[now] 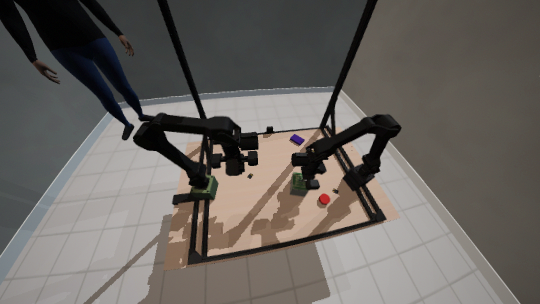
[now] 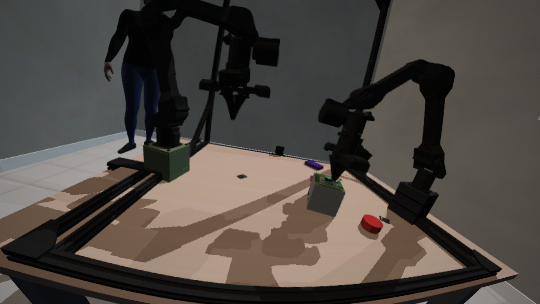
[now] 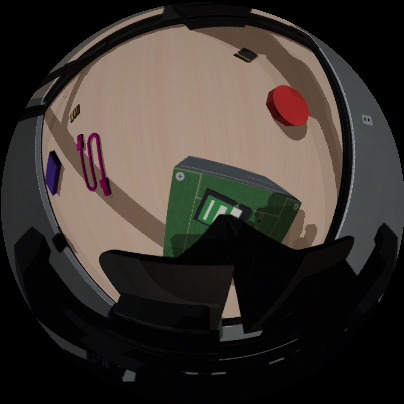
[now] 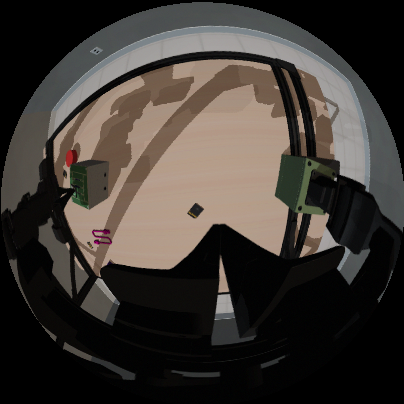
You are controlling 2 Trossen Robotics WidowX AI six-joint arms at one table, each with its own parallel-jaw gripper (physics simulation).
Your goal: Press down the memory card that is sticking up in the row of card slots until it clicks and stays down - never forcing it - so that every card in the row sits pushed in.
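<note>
A grey box with a green circuit-board top stands below my left gripper. The row of card slots is a dark frame with pale strips in the board's top. My left gripper is shut and empty, pointing down with its tips at the row. The tips cover part of the row, so I cannot tell whether they touch a card or which card sticks up. My right gripper is shut and empty, high above the table, away from the box.
A red disc and a loose card lie near the box. Another card lies mid-table. A magenta cable and purple block lie behind. A green box stands under the right arm.
</note>
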